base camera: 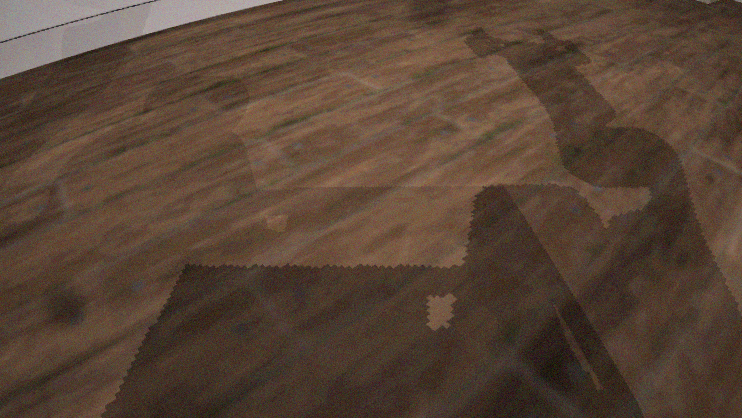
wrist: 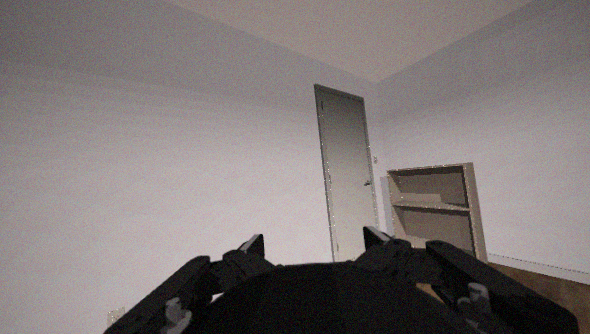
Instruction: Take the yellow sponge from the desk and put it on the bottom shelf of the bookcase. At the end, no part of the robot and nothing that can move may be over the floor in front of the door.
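Frame: origin at the arm's base, x right, y ahead, z up, level; millimetres.
Seen in the pictures: gripper, fingertip midpoint: [wrist: 313, 241].
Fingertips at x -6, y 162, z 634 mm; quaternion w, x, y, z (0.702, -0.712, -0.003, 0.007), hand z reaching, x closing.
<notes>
A point is followed by its place in that frame.
My gripper [wrist: 313, 241] @(x -6, y 162, z 634 mm) is open, with no object between its fingertips, and points across the room. The bookcase [wrist: 477, 215] @(x 1639, y 1938, z 123 mm) stands at the right in the wrist view, beyond the right finger. Its top and an upper shelf show; its lower part is hidden behind the gripper. The door [wrist: 347, 165] @(x 460, y 2183, z 771 mm) is shut and stands left of the bookcase, near the room corner. The floor in front of the door is hidden behind the gripper. The yellow sponge and the desk do not show in either view.
The wooden floor [base camera: 363, 129] @(x -11, y 687, z -397 mm) fills most of the base camera view, with the shadows of the robot's base and arm on it. A white wall [base camera: 31, 46] @(x -896, y 1087, z -341 mm) and its baseboard run along the upper left. A wall [wrist: 540, 190] @(x 2031, y 1736, z 355 mm) stands right of the bookcase.
</notes>
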